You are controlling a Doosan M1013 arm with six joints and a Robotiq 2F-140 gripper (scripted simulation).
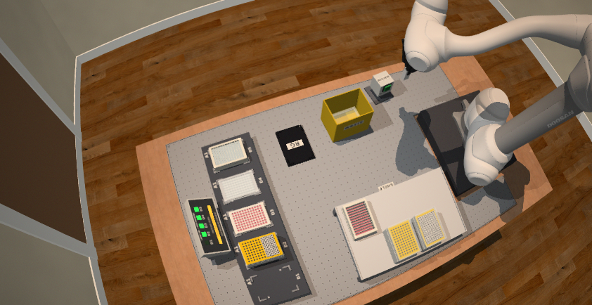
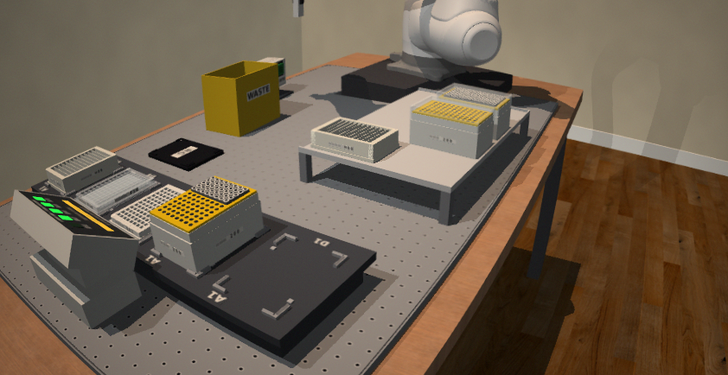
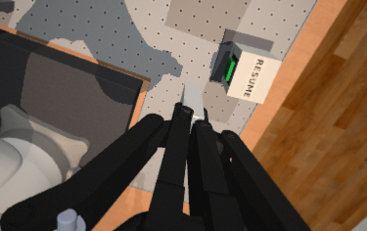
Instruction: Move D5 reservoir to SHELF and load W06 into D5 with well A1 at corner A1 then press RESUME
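Right now my hand is 20 cm above the resume key box, 7 cm to the left of it and 2 cm short of it. From my hand the other things lie so: waste bin 22 cm below, 22 cm ahead, 2 cm to the left; black RG nest 42 cm ahead, 26 cm below, 7 cm to the left; shelf label 31 cm to the left, 26 cm below, 13 cm ahead.
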